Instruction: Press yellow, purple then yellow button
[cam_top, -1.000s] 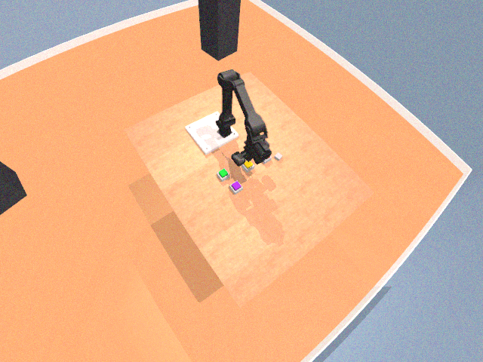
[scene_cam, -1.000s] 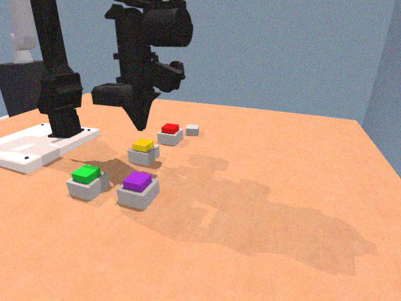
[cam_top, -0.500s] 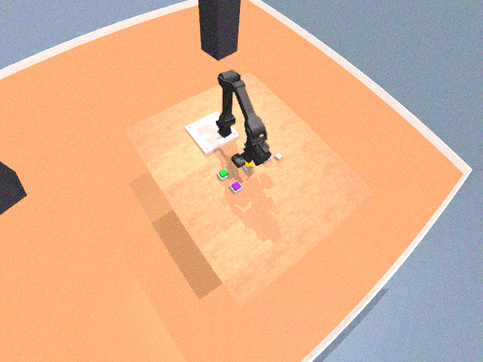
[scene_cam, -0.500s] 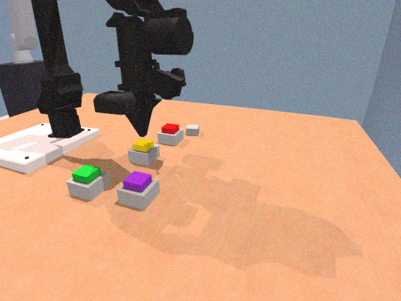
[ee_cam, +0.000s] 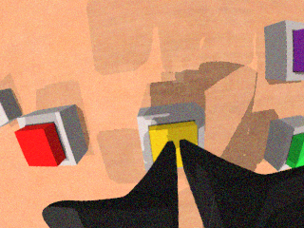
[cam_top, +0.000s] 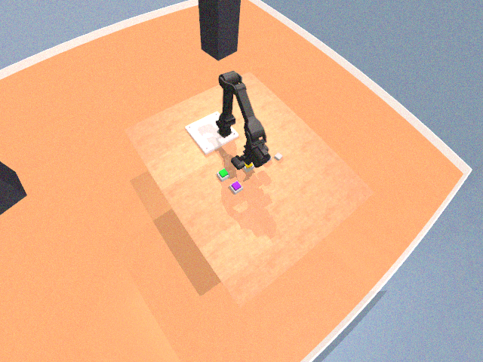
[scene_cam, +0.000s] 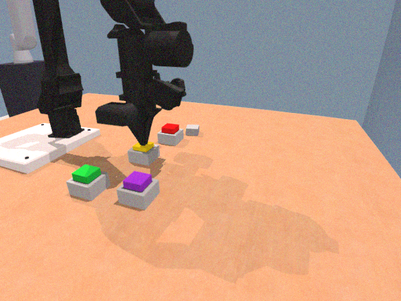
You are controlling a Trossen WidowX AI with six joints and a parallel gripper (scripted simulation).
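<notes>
Right now my gripper tip is 1 cm above the yellow button. Round my gripper tip: green button 5 cm behind, 13 cm to the right; purple button 4 cm ahead, 13 cm to the right; red button 2 cm ahead, 11 cm to the left.
</notes>
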